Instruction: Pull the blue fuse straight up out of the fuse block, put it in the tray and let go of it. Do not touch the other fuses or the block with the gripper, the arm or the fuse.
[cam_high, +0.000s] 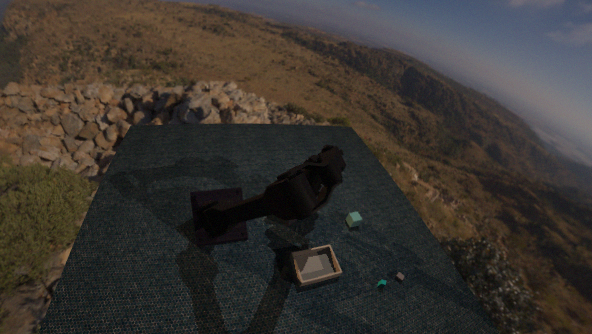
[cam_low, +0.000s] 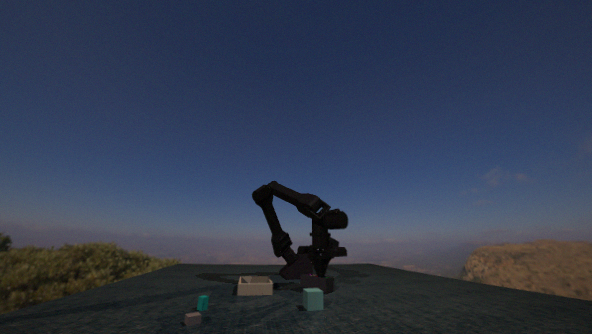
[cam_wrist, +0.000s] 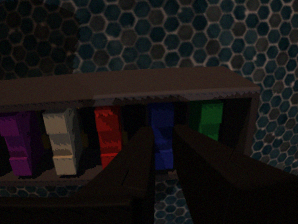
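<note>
The blue fuse is 1 cm below my gripper tip. Also, from my gripper tip: green fuse: 2 cm ahead, 1 cm to the left, 1 cm below; red fuse: 2 cm behind, 1 cm to the right, 1 cm below; cream fuse: 4 cm behind, 2 cm to the right, 1 cm below.
</note>
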